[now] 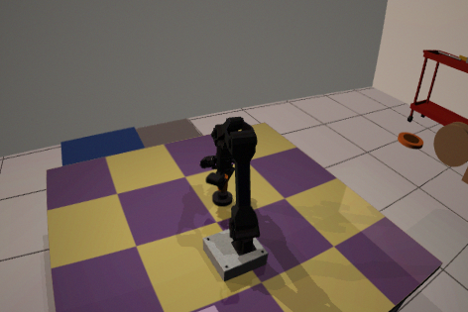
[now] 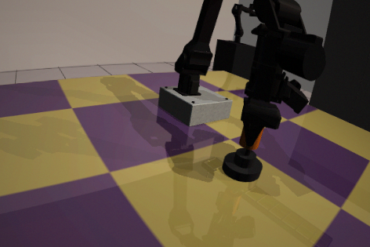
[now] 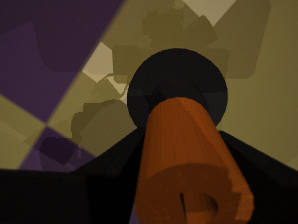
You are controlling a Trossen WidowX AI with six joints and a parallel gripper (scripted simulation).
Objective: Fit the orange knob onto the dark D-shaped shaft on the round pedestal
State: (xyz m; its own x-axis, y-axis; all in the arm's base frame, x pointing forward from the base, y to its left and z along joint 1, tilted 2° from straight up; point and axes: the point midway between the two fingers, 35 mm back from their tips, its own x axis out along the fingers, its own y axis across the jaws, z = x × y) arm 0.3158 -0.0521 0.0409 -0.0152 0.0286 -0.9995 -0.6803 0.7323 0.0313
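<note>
The orange knob lies 20 mm above my gripper tip. Round my gripper tip: dark round pedestal (40 mm below).
</note>
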